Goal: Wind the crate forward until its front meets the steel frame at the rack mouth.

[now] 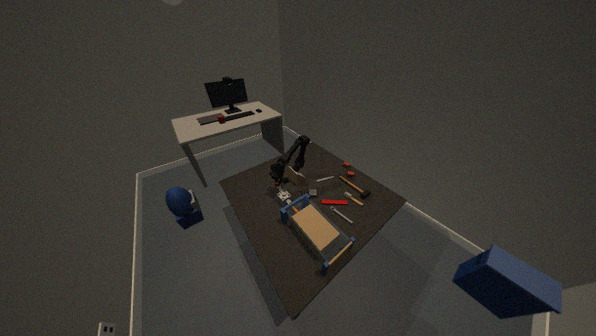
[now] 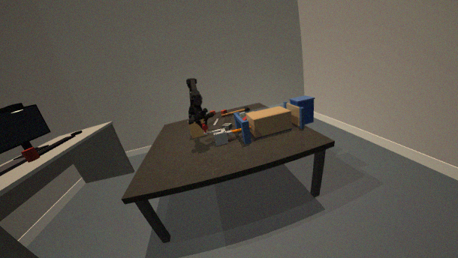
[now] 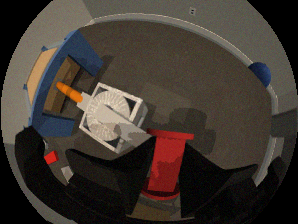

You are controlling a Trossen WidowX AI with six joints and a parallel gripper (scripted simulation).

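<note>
The winch handle lies 3 cm below my gripper tip, 3 cm ahead of it and 2 cm to the left of it. The rest, counted from my gripper tip: red knob 2 cm to the left, 1 cm behind; grey hand winch 10 cm below, 8 cm ahead, 1 cm to the left; blue frame 25 cm ahead, 3 cm to the left, 3 cm below.
</note>
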